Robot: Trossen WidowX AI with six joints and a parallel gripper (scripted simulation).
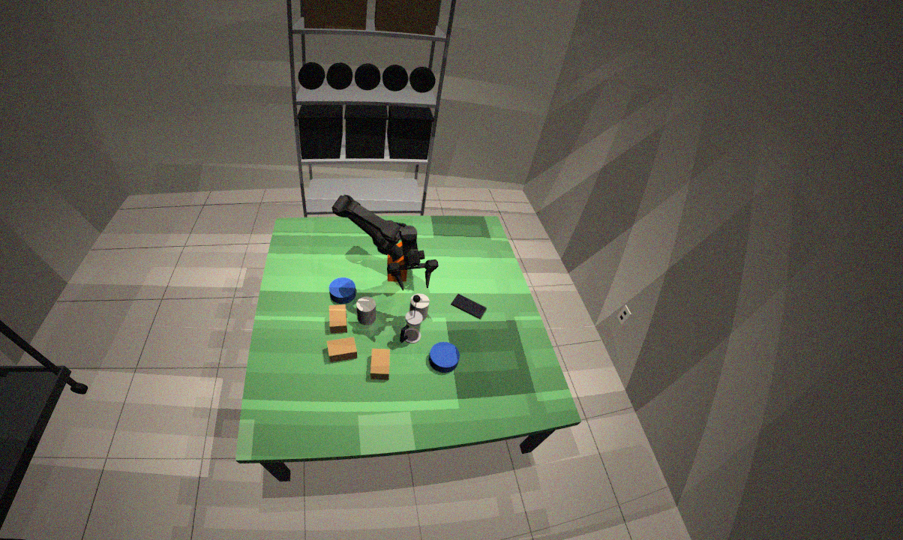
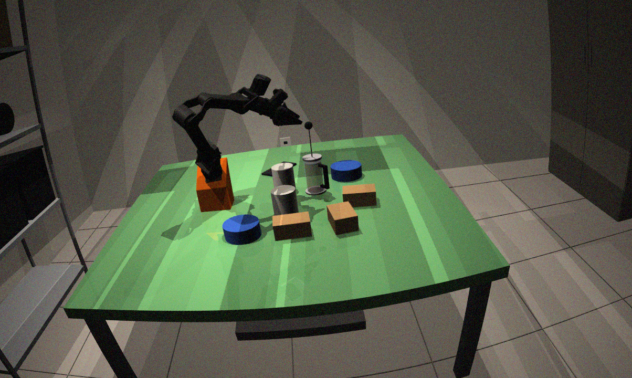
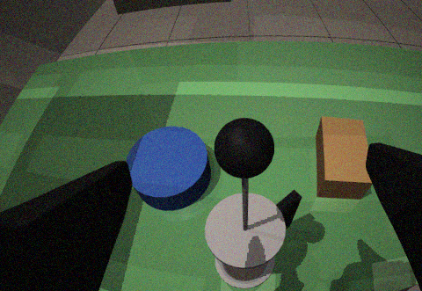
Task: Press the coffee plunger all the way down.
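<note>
Now: gripper tip 150 mm above the glass coffee press, 30 mm short of it and 10 mm to the left of it. Also, from my gripper tip: black flat plate (280 mm to the left, 270 mm below, 110 mm behind).
</note>
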